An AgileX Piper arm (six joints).
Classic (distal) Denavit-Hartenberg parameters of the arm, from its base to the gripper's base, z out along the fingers. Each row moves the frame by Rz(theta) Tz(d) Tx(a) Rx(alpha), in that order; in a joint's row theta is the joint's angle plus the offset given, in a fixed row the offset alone. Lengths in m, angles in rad.
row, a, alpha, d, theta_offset
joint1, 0, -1.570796, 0.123, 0
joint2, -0.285, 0, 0, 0.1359
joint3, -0.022, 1.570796, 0, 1.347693
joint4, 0, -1.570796, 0.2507, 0
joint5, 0, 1.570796, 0, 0
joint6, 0, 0, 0.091, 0
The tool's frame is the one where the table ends.
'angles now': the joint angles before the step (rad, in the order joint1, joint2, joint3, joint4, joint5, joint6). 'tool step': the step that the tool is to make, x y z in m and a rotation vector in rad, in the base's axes. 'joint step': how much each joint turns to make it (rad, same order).
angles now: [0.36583, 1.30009, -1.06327, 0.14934, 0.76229, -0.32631]
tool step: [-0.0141, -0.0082, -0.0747, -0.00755, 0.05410, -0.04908]
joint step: [-0.00425, 0.00961, 0.28507, 0.02498, -0.24457, -0.00003]
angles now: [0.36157, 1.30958, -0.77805, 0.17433, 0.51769, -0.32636]
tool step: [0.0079, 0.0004, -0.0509, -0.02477, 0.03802, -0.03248]
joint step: [-0.00019, 0.12834, 0.09867, 0.01004, -0.18555, -0.00127]
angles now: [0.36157, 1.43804, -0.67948, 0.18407, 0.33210, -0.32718]
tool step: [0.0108, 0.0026, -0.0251, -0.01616, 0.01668, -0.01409]
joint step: [0.00001, 0.10289, 0.00820, 0.00314, -0.09131, -0.00068]
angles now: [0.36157, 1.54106, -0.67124, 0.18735, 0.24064, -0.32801]
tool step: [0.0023, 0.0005, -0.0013, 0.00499, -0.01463, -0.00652]
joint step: [0.00003, 0.00914, -0.00003, 0.00306, -0.02507, 0.00126]
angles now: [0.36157, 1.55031, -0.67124, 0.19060, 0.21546, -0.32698]
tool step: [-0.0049, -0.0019, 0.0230, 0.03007, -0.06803, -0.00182]
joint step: [-0.00119, -0.08559, -0.00189, 0.00240, 0.01342, 0.00107]
